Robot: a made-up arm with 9 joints. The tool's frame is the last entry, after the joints.
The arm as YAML. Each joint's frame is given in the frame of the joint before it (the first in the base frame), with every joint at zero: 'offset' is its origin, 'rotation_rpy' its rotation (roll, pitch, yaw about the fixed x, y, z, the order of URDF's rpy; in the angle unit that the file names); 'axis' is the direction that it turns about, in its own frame. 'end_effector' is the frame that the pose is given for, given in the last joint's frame.
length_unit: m
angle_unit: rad
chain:
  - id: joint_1
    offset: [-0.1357, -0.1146, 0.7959]
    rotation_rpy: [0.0, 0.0, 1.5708]
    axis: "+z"
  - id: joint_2
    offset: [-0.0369, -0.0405, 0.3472]
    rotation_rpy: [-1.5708, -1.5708, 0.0]
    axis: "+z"
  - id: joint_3
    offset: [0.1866, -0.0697, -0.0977]
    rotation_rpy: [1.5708, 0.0, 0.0]
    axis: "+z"
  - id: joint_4
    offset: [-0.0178, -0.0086, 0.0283]
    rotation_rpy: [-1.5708, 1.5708, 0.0]
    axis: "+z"
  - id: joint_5
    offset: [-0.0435, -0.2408, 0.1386]
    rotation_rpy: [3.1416, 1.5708, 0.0]
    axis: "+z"
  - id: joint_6
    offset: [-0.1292, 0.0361, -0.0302]
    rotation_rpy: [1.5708, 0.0, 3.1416]
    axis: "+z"
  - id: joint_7
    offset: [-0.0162, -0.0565, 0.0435]
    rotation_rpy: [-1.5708, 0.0, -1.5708]
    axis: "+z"
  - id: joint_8
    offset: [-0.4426, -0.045, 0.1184]
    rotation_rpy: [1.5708, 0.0, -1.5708]
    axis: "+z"
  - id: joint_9
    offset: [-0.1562, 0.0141, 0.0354]
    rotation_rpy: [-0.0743, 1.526, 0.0]
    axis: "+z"
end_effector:
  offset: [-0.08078, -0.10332, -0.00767]
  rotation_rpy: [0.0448, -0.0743, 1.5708]
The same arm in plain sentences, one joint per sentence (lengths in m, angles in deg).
The arm has nine revolute joints in a row. What follows holds with every joint at zero, and every direction is one of the base frame's.
The first joint lies 0.1357 m along -x and 0.1146 m along -y and 0.7959 m along +z from the base frame's origin and rotates about +z.
The second joint lies 0.0405 m along +x and 0.0369 m along -y and 0.3472 m along +z from the first joint and rotates about -x.
The third joint lies 0.0977 m along +x and 0.0697 m along -y and 0.1866 m along +z from the second joint and rotates about -y.
The fourth joint lies 0.0086 m along +x and 0.0283 m along -y and 0.0178 m along -z from the third joint and rotates about -x.
The fifth joint lies 0.1386 m along -x and 0.0435 m along -y and 0.2408 m along +z from the fourth joint and rotates about -y.
The sixth joint lies 0.1292 m along -x and 0.0302 m along +y and 0.0361 m along +z from the fifth joint and rotates about +z.
The seventh joint lies 0.0162 m along +x and 0.0565 m along +y and 0.0435 m along +z from the sixth joint and rotates about -x.
The eighth joint lies 0.1184 m along -x and 0.4426 m along -y and 0.045 m along +z from the seventh joint and rotates about -y.
The ninth joint lies 0.0141 m along -x and 0.0354 m along -y and 0.1562 m along -z from the eighth joint and rotates about the direction (-0.074203, -0.044702, 0.996241).
The tool frame, which is the frame that the pose is given for, lies 0.1036 m along +x and 0.0807 m along -y and 0.0036 m along -z from the ninth joint; its axes are the base frame's turned by roll 0, pitch 0 and yaw -180 deg (as in URDF: about the fixed x, then y, then z).

